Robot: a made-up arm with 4 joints. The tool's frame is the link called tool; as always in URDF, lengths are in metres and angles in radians. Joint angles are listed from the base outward.
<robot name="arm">
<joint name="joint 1" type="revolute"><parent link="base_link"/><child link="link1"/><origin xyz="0 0 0.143" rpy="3.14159 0 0"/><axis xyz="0 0 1"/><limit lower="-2.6" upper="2.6"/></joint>
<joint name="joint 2" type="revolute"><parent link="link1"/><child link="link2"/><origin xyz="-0.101 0.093 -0.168" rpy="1.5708 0 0"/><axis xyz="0 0 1"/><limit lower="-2.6" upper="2.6"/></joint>
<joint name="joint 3" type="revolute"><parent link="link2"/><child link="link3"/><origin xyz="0.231 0.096 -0.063" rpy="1.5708 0 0"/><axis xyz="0 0 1"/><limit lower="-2.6" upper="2.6"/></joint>
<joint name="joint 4" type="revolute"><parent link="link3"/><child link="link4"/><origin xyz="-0.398 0.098 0.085" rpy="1.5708 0 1.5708"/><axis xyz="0 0 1"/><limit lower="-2.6" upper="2.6"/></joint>
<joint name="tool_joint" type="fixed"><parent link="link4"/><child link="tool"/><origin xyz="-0.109 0.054 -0.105" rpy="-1.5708 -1.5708 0"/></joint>
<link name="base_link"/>
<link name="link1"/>
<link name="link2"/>
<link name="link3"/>
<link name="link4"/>
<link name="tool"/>
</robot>
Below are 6 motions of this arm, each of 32 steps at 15 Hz.
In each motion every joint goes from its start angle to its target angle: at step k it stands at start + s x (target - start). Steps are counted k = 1, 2, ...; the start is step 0. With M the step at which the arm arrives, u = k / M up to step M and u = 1 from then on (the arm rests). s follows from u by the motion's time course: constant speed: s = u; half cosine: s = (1 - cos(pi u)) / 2; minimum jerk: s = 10 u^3 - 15 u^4 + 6 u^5.
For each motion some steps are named. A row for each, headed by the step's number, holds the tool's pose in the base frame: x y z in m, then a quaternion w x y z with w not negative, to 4 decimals.
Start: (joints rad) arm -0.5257 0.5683 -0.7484 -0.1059
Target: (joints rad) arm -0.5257 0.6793 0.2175 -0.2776
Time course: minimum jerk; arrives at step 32
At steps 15, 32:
15: -0.2318 -0.1302 0.5038 0.9326 -0.2104 0.2670 0.1216
32: -0.0963 -0.3527 0.5306 0.8630 -0.1722 0.2787 0.3846

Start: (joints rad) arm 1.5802 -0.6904 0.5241 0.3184
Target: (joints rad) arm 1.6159 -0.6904 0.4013 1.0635
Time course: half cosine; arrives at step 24
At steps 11, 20, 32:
11: -0.3973 0.2499 0.1534 0.8471 -0.0245 -0.3228 -0.4215
20: -0.3512 0.2444 0.1079 0.8173 0.1257 -0.4156 -0.3788
32: -0.3438 0.2440 0.1021 0.8112 0.1450 -0.4277 -0.3714

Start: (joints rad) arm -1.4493 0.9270 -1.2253 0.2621
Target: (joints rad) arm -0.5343 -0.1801 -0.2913 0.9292
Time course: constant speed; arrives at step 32
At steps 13, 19, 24, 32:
13: -0.2832 -0.0938 0.3484 0.9821 0.0672 0.1600 0.0727
19: -0.2830 -0.1342 0.3243 0.9621 0.2278 0.1273 0.0794
24: -0.2853 -0.1617 0.2846 0.9314 0.3421 0.0800 0.0958
32: -0.2807 -0.1912 0.2006 0.8677 0.4752 -0.0196 0.1448

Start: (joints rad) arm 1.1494 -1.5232 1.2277 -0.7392
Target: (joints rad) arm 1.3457 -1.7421 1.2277 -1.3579
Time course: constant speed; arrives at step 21
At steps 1, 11, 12, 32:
1: -0.6411 -0.0573 0.3228 0.4254 -0.8678 -0.2464 -0.0729
11: -0.6342 0.0115 0.2786 0.2385 -0.9417 -0.2003 -0.1275
12: -0.6327 0.0174 0.2741 0.2190 -0.9469 -0.1950 -0.1320
32: -0.6157 0.0605 0.2351 0.0392 -0.9752 -0.1430 -0.1642

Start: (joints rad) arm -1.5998 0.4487 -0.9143 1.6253
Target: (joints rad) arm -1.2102 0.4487 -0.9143 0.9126
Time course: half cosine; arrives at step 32
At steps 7, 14, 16, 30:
7: -0.2704 -0.1874 0.2230 0.8094 0.4951 0.2669 0.1690
14: -0.2783 -0.1662 0.2427 0.8656 0.4226 0.2247 0.1470
16: -0.2810 -0.1582 0.2499 0.8826 0.3963 0.2120 0.1380
30: -0.2927 -0.1102 0.2892 0.9502 0.2534 0.1613 0.0825

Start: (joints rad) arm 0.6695 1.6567 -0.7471 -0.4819
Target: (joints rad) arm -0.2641 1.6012 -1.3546 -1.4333
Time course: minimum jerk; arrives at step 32
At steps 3, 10, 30, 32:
3: 0.1248 0.1654 0.4211 0.4909 -0.1560 0.8204 -0.2482
10: 0.1232 0.2210 0.3685 0.4595 -0.2924 0.8207 -0.1727
30: -0.0987 0.3510 0.0524 0.1088 -0.7819 0.6115 0.0528
32: -0.0995 0.3508 0.0515 0.1076 -0.7828 0.6106 0.0530

